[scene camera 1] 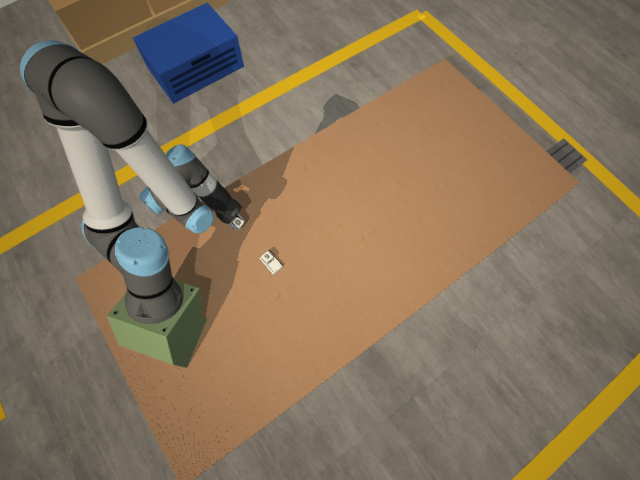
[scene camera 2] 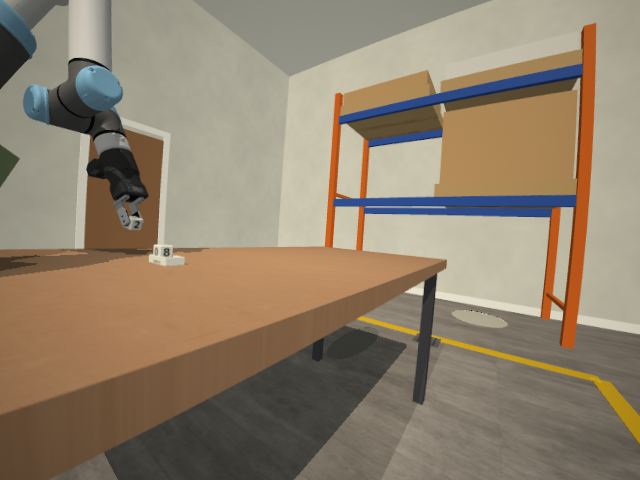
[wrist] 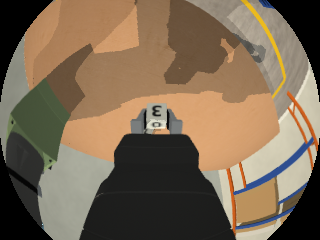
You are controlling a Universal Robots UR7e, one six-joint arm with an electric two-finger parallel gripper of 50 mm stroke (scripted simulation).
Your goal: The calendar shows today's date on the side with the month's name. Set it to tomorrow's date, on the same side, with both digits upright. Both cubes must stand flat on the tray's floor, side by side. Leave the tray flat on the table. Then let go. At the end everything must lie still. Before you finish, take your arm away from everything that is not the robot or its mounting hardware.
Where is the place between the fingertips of the gripper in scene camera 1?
238,224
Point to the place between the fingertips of the gripper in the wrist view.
156,115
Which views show the gripper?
Scene camera 1, scene camera 2 and the wrist view: all of them.
